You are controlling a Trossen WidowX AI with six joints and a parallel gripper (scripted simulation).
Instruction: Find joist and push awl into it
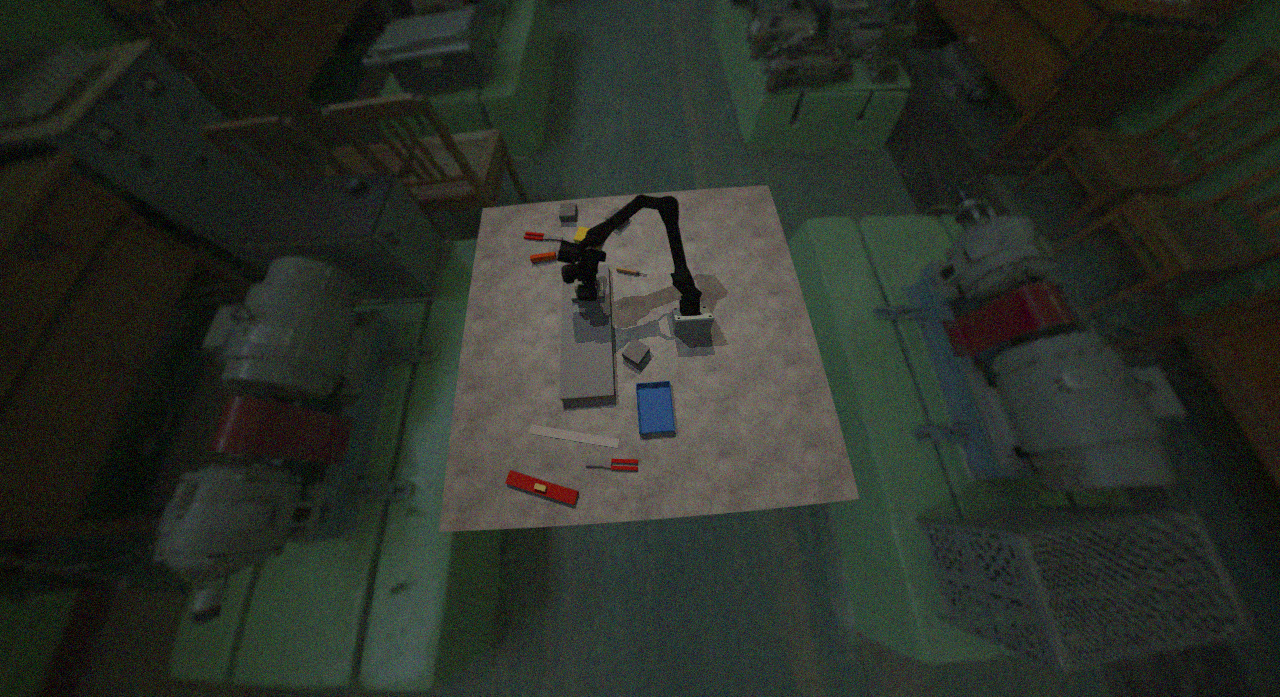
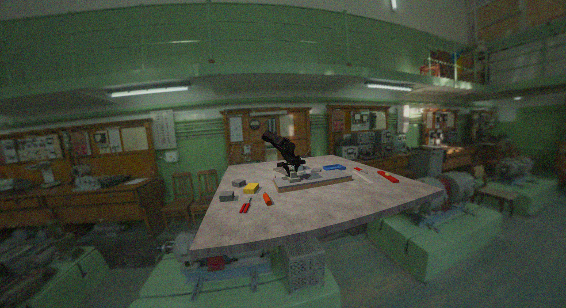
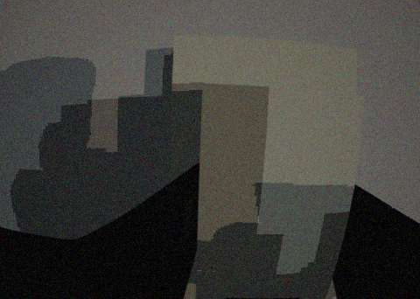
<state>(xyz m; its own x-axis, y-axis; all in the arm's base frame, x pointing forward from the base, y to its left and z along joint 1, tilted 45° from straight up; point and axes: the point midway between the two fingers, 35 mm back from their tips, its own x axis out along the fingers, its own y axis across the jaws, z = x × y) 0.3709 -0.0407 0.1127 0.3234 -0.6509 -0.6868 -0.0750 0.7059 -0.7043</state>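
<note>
Now: the dark display 4 cm behind my gripper tip and 3 cm above it. The rest, counted from my gripper tip: awl 18 cm behind, 11 cm to the right, 6 cm below; then yellow block 1 cm ahead, 28 cm to the right, 5 cm below; then stud finder 2 cm behind, 2 cm above.
</note>
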